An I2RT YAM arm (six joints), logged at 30 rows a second.
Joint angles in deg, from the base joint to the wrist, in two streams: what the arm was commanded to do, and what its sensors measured. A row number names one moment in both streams.
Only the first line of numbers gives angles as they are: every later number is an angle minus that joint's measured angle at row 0.
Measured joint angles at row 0: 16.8 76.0 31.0 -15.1 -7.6 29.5
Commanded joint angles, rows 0 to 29: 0.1 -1.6 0.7 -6.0 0.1 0.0; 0.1 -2.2 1.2 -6.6 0.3 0.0; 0.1 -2.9 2.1 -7.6 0.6 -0.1; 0.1 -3.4 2.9 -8.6 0.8 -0.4; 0.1 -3.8 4.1 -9.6 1.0 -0.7; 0.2 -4.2 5.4 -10.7 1.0 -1.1; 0.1 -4.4 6.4 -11.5 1.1 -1.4; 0.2 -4.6 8.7 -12.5 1.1 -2.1; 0.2 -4.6 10.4 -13.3 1.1 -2.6; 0.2 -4.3 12.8 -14.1 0.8 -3.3; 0.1 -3.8 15.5 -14.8 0.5 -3.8; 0.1 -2.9 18.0 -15.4 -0.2 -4.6; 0.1 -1.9 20.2 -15.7 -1.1 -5.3; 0.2 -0.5 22.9 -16.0 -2.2 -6.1; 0.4 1.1 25.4 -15.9 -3.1 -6.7; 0.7 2.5 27.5 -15.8 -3.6 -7.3; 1.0 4.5 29.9 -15.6 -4.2 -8.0; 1.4 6.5 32.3 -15.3 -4.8 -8.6; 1.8 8.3 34.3 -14.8 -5.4 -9.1; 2.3 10.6 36.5 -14.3 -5.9 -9.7; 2.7 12.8 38.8 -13.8 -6.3 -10.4; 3.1 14.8 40.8 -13.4 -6.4 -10.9; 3.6 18.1 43.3 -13.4 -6.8 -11.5; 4.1 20.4 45.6 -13.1 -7.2 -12.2; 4.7 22.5 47.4 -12.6 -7.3 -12.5; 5.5 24.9 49.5 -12.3 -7.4 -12.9; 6.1 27.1 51.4 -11.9 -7.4 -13.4; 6.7 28.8 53.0 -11.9 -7.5 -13.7; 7.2 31.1 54.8 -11.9 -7.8 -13.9; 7.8 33.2 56.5 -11.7 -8.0 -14.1
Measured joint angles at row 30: 6.9 29.8 53.5 -12.8 -6.5 -12.0
